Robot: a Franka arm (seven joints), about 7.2 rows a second.
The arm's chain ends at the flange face. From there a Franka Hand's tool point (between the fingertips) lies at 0.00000 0.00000 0.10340 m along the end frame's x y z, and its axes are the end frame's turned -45 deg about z.
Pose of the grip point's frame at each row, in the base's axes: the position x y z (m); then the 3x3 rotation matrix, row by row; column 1 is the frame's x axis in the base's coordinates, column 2 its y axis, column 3 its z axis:
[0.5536 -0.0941 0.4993], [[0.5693 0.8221 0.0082], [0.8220 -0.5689 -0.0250], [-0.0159 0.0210 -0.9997]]
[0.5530 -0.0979 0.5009], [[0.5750 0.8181 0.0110], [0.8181 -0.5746 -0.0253], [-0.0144 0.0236 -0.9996]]
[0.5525 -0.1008 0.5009], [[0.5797 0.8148 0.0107], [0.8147 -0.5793 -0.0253], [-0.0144 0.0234 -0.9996]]
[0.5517 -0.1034 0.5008], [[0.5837 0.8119 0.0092], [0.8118 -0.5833 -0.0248], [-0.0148 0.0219 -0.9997]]
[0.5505 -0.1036 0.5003], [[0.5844 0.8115 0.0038], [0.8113 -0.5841 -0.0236], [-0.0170 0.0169 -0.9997]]
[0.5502 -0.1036 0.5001], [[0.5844 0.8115 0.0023], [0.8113 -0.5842 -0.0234], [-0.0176 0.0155 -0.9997]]
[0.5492 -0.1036 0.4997], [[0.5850 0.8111 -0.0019], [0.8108 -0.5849 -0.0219], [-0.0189 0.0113 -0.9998]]
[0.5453 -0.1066 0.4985], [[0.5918 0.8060 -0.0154], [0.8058 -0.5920 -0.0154], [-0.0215 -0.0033 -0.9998]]
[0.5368 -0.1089 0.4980], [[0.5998 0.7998 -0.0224], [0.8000 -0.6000 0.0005], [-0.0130 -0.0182 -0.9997]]
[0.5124 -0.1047 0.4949], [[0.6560 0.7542 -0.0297], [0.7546 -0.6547 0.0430], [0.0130 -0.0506 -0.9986]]
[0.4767 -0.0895 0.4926], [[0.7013 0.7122 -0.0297], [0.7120 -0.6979 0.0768], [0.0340 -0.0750 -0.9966]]
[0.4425 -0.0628 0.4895], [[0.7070 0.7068 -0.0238], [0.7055 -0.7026 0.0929], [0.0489 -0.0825 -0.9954]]
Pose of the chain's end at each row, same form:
[0.5528 -0.0915 0.6027], [[0.9839 0.1788 0.0082], [0.1790 -0.9835 -0.0250], [0.0036 0.0261 -0.9997]]
[0.5519 -0.0953 0.6043], [[0.9851 0.1719 0.0110], [0.1722 -0.9848 -0.0253], [0.0065 0.0269 -0.9996]]
[0.5514 -0.0982 0.6043], [[0.9861 0.1662 0.0107], [0.1665 -0.9857 -0.0253], [0.0064 0.0267 -0.9996]]
[0.5507 -0.1008 0.6042], [[0.9868 0.1614 0.0092], [0.1616 -0.9865 -0.0248], [0.0050 0.0260 -0.9997]]
[0.5501 -0.1012 0.6037], [[0.9871 0.1606 0.0038], [0.1607 -0.9867 -0.0236], [-0.0001 0.0240 -0.9997]]
[0.5500 -0.1012 0.6035], [[0.9871 0.1606 0.0023], [0.1606 -0.9868 -0.0234], [-0.0015 0.0234 -0.9997]]
[0.5494 -0.1013 0.6031], [[0.9872 0.1599 -0.0019], [0.1597 -0.9869 -0.0219], [-0.0054 0.0214 -0.9998]]
[0.5469 -0.1050 0.6019], [[0.9884 0.1515 -0.0154], [0.1512 -0.9884 -0.0154], [-0.0175 0.0129 -0.9998]]
[0.5391 -0.1090 0.6014], [[0.9897 0.1414 -0.0224], [0.1414 -0.9899 0.0005], [-0.0221 -0.0037 -0.9997]]
[0.5155 -0.1091 0.5982], [[0.9972 0.0694 -0.0297], [0.0706 -0.9965 0.0430], [-0.0266 -0.0450 -0.9986]]
[0.4798 -0.0974 0.5956], [[0.9995 0.0077 -0.0297], [0.0100 -0.9969 0.0768], [-0.0290 -0.0771 -0.9966]]
[0.4450 -0.0724 0.5924], [[0.9997 -0.0001 -0.0238], [0.0021 -0.9957 0.0929], [-0.0238 -0.0929 -0.9954]]

